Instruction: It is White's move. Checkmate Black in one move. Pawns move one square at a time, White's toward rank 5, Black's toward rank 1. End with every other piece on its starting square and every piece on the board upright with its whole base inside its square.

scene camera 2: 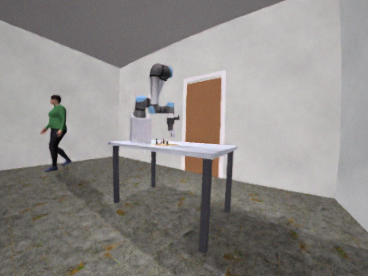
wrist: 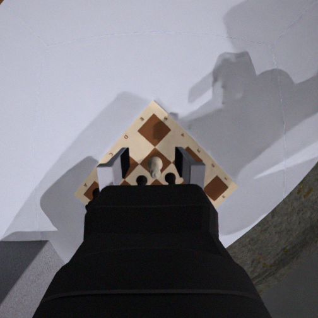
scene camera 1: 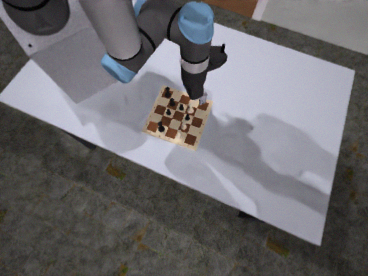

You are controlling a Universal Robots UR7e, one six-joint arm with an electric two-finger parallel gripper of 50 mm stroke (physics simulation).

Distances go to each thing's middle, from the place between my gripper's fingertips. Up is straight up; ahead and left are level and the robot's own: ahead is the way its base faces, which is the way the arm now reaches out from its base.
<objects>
Now: hand 80 mm above the chessboard (scene camera 1: 172, 123), 60 mm to the left of it and 60 mm past it.
</objects>
